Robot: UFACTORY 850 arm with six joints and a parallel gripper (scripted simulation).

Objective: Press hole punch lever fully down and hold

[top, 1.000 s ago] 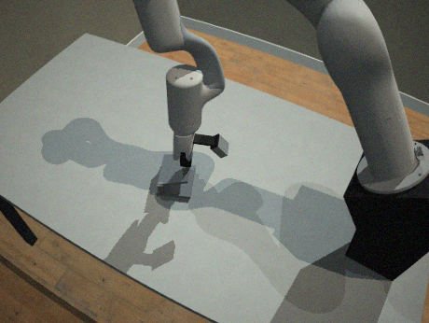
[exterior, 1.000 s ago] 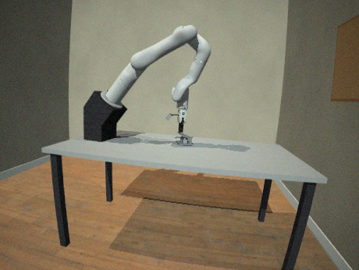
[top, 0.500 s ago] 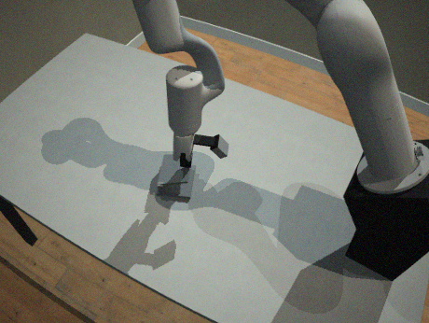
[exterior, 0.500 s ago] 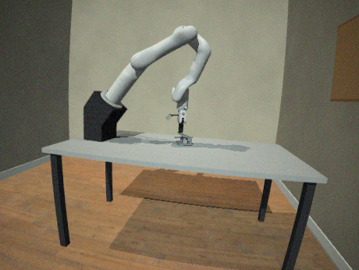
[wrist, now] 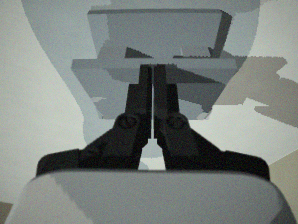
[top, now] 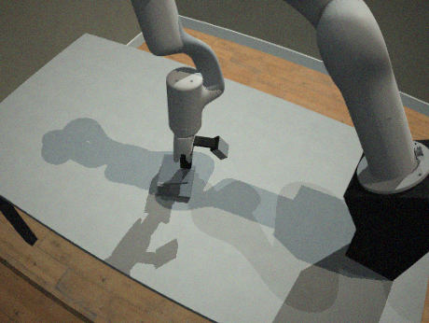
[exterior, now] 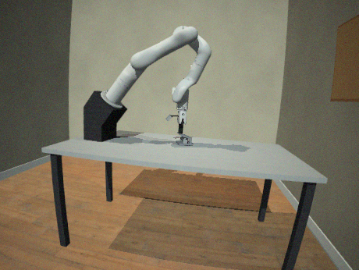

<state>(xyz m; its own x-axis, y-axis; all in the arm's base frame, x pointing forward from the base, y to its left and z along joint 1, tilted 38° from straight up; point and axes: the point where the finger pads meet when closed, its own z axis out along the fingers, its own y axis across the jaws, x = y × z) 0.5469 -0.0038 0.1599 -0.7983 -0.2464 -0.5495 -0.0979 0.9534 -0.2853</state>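
Now: the hole punch 7 cm below my hand and 4 cm ahead of it.
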